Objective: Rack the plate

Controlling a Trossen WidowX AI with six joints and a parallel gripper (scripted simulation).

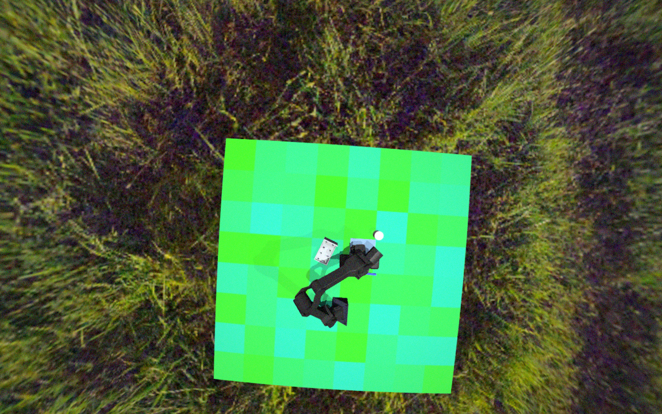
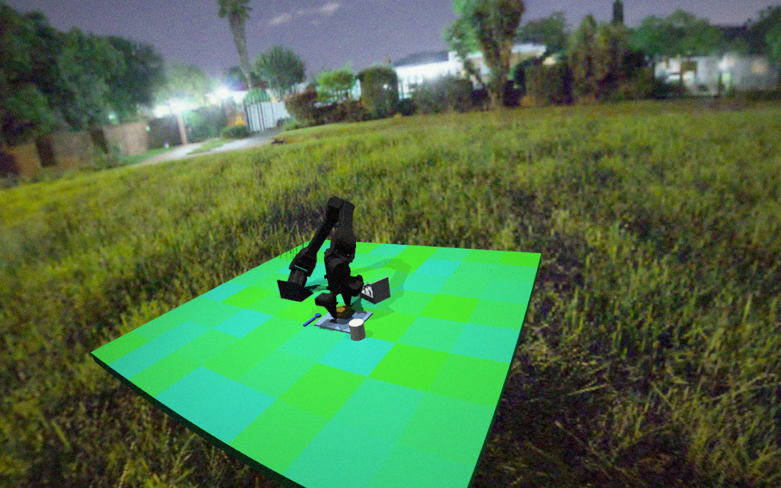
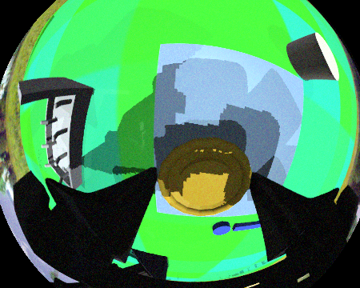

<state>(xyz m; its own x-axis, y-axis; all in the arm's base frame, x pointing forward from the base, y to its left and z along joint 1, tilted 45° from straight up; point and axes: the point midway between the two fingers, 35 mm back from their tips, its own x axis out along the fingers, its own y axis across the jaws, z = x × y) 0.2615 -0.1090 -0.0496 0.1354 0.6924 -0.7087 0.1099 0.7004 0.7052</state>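
Right now my gripper tip is 30 mm to the left of the pale blue mat, 20 mm short of it and 10 mm above it. The rest, counted from my gripper tip: blue spoon: 90 mm behind, 50 mm to the right; white cup: 110 mm to the right, 110 mm ahead, 20 mm above; yellow plate: 10 mm above.
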